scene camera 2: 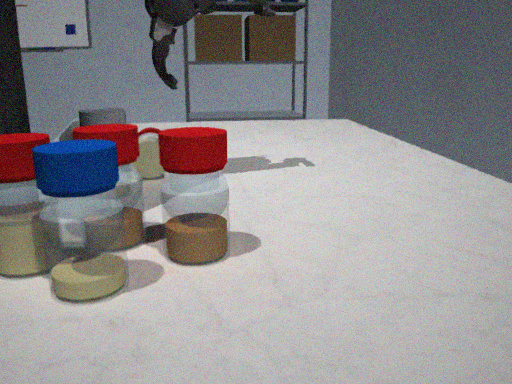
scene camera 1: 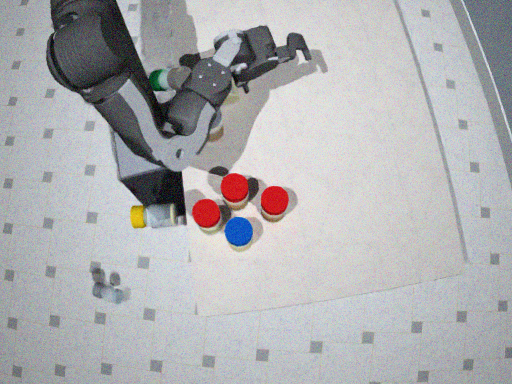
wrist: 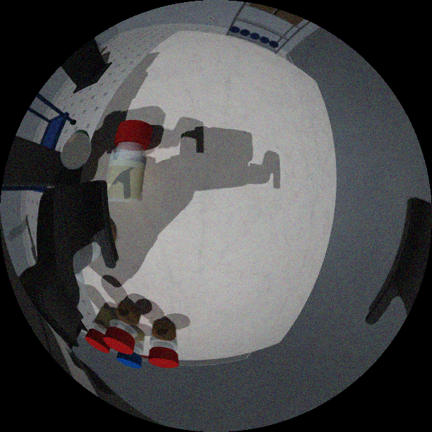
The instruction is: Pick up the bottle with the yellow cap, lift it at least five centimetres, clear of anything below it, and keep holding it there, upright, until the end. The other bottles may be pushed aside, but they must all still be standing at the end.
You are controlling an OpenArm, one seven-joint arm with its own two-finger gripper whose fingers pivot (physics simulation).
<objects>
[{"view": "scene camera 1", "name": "my gripper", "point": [274, 65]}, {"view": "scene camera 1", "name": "blue-capped bottle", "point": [239, 234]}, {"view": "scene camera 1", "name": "yellow-capped bottle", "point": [164, 214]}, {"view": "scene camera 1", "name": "red-capped bottle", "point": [234, 187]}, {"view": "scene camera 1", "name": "red-capped bottle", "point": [274, 201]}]
</objects>
